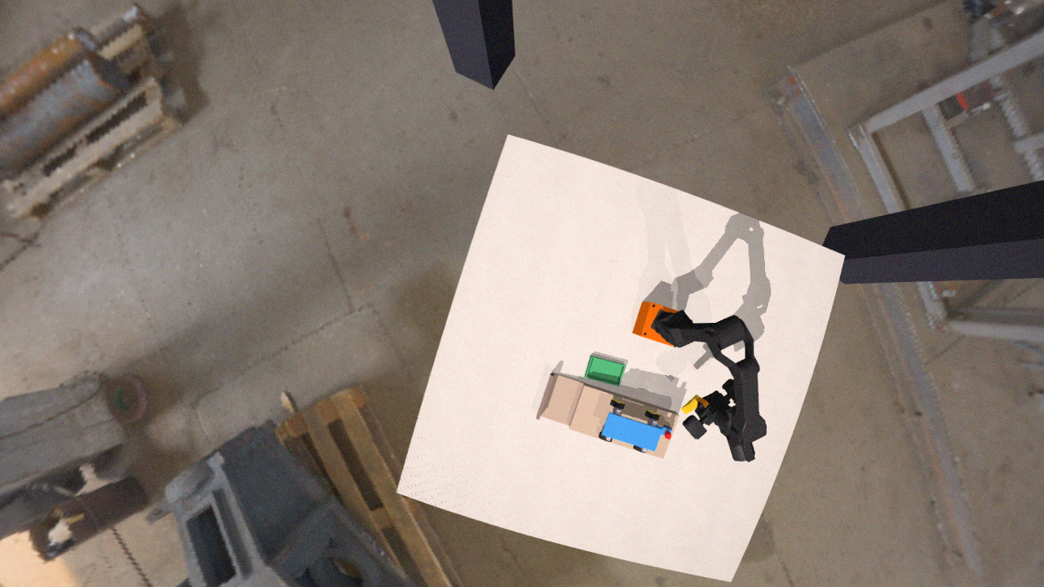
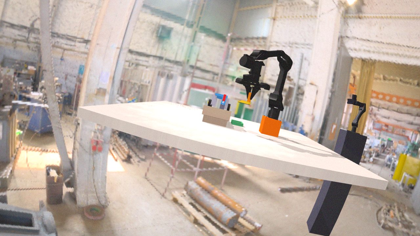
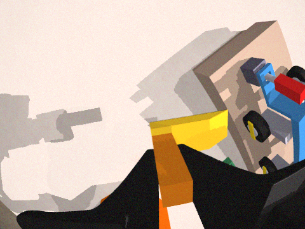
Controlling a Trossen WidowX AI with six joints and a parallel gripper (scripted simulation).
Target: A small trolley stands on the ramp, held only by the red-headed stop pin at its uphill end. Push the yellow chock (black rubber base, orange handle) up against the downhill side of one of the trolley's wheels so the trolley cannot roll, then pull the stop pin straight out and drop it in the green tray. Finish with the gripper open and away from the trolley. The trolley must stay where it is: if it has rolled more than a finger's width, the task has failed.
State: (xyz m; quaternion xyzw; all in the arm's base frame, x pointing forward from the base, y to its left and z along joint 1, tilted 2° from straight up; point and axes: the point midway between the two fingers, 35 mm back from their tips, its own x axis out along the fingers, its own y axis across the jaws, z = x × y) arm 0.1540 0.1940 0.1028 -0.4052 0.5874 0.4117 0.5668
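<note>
The yellow chock lies 20 mm ahead of my gripper tip, 10 mm to the right of it and 10 mm below it. Also, from my gripper tip: red-headed stop pin (140 mm ahead, 40 mm below, 20 mm to the right); ramp block (180 mm ahead, 130 mm to the right, 130 mm below); blue trolley (180 mm ahead, 120 mm to the right, 60 mm below).
</note>
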